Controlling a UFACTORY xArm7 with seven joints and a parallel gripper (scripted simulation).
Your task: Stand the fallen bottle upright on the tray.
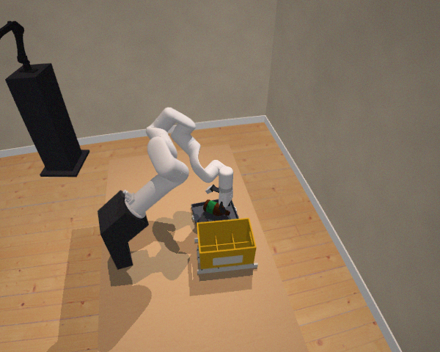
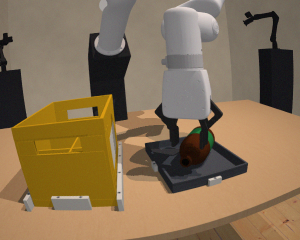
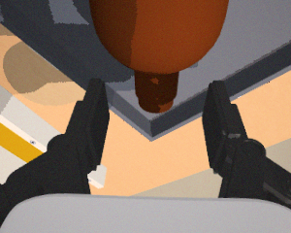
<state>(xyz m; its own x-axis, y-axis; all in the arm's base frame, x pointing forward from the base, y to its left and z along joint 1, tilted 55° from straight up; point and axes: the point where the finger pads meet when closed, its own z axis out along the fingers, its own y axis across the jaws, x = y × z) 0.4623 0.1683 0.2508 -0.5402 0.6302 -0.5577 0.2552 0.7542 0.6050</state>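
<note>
Now: hand 40 mm past the bottle, 20 mm to the right of it and 40 mm above it. From my hand the other things lie so: yellow crate: 260 mm to the right; tray: 60 mm behind, 20 mm to the left, 70 mm below.
</note>
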